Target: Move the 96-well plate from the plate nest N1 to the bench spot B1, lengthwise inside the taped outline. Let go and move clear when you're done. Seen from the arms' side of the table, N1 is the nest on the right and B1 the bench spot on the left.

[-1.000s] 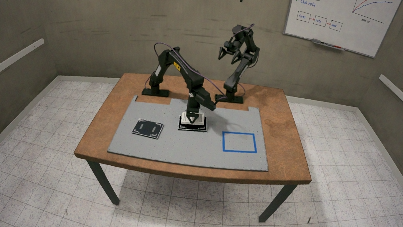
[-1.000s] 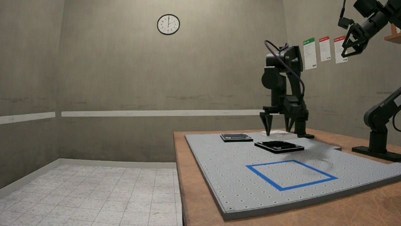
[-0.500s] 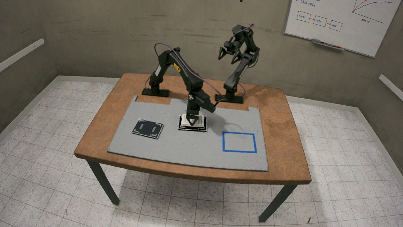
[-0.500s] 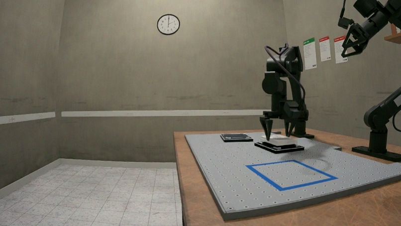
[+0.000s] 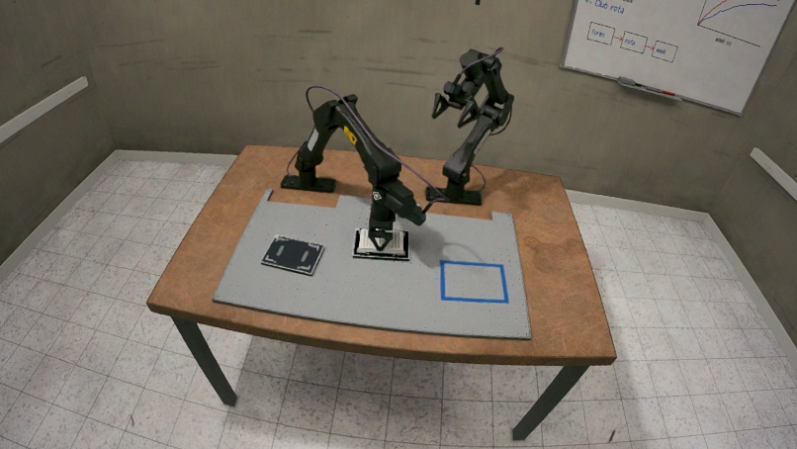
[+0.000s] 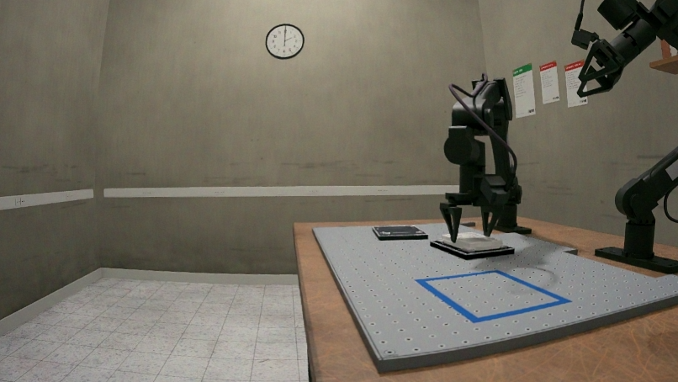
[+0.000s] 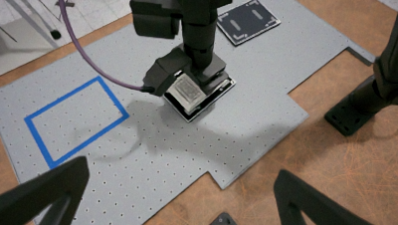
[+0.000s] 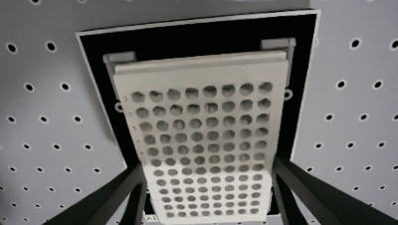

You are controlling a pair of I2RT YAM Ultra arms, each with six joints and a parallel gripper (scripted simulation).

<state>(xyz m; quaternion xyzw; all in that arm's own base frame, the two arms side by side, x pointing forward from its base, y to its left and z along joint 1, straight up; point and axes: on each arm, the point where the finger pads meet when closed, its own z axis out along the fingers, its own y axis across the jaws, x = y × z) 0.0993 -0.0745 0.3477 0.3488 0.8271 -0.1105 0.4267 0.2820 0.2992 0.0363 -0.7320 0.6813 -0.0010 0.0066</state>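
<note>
My right gripper is now 10 mm above the white 96-well plate.
My left hand is 320 mm above the white 96-well plate, 190 mm short of it and 160 mm to the left of it.
</note>
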